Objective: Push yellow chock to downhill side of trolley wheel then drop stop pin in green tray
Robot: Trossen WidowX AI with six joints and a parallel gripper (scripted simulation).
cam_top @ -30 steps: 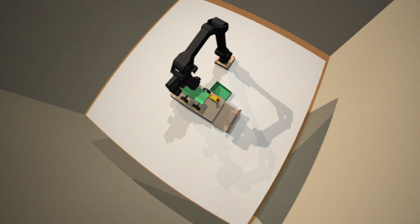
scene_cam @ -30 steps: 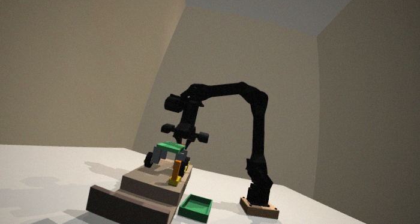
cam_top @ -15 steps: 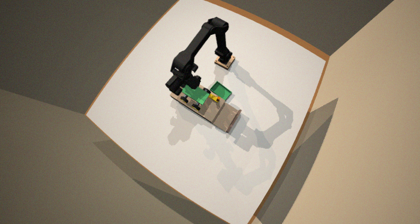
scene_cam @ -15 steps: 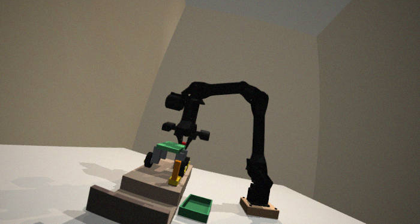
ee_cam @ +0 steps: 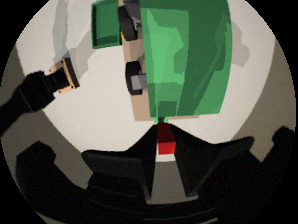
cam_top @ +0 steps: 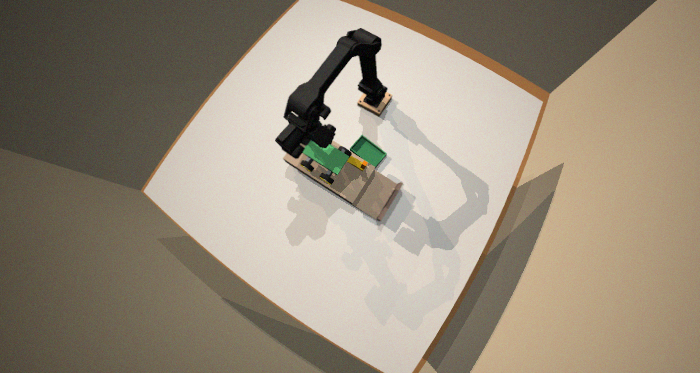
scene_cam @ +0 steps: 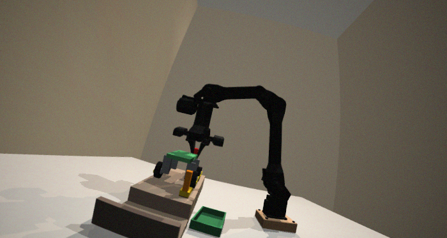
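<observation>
My gripper tip is 100 mm past the green tray, 190 mm to the right of it and 150 mm above it. Round my gripper tip: brown ramp: 20 mm ahead, 100 mm to the left, 100 mm below; then trolley: 20 mm ahead, 90 mm to the left, 40 mm below; then red-headed stop pin: right at my gripper tip.
</observation>
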